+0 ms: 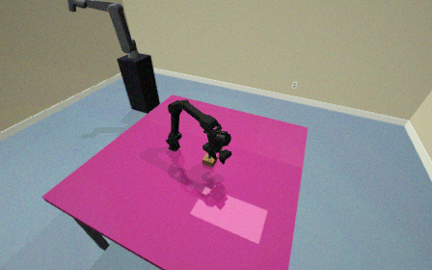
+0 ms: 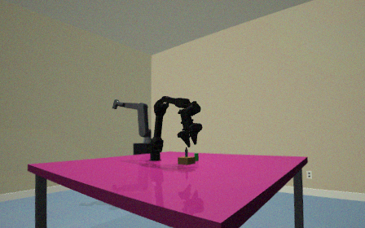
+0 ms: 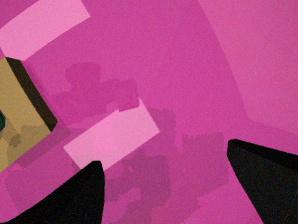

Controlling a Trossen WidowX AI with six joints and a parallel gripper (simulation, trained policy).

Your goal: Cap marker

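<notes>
Now: the green cap 120 mm behind my gripper tip, 220 mm to the left of it and 90 mm below it. From my gripper tip the other things lie so: holder block: 100 mm behind, 70 mm to the left, 90 mm below.
</notes>
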